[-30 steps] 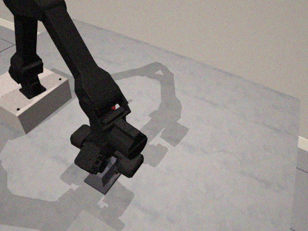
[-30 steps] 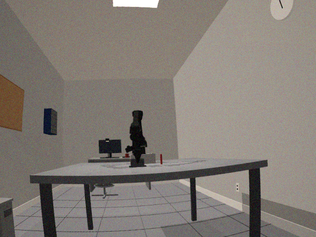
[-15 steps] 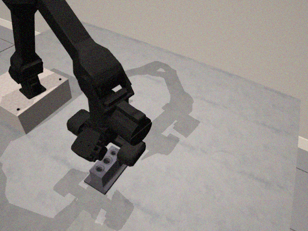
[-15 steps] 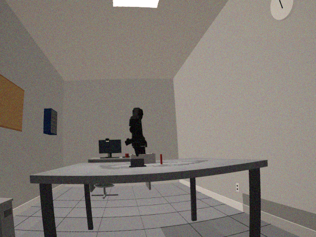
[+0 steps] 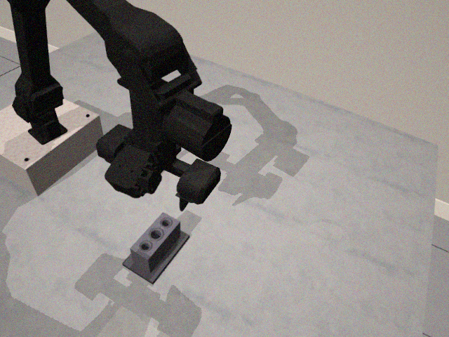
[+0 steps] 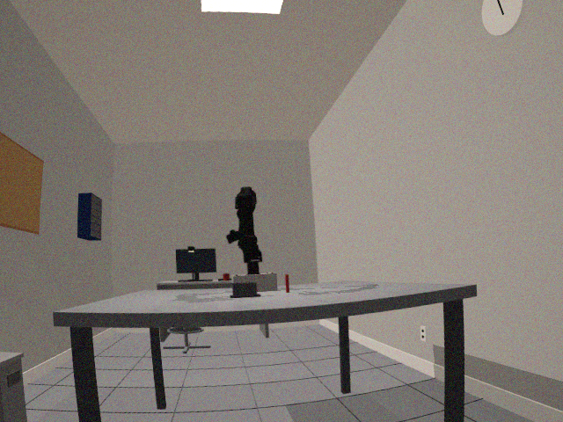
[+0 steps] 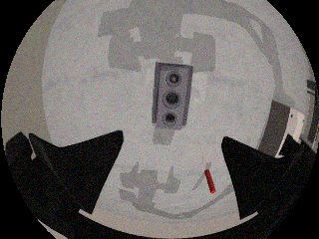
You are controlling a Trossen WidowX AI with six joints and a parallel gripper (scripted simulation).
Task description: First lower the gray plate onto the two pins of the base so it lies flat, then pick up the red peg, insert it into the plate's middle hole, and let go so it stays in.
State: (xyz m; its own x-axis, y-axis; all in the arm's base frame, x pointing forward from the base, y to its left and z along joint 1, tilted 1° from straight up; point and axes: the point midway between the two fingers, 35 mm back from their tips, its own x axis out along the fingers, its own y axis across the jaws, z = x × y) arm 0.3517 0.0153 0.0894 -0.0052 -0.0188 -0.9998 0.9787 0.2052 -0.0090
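Right now the red peg is 150 mm to the left of my gripper tip, 150 mm behind it and 100 mm below it. Round my gripper tip: gray plate (90 mm below, 20 mm to the right, 10 mm ahead).
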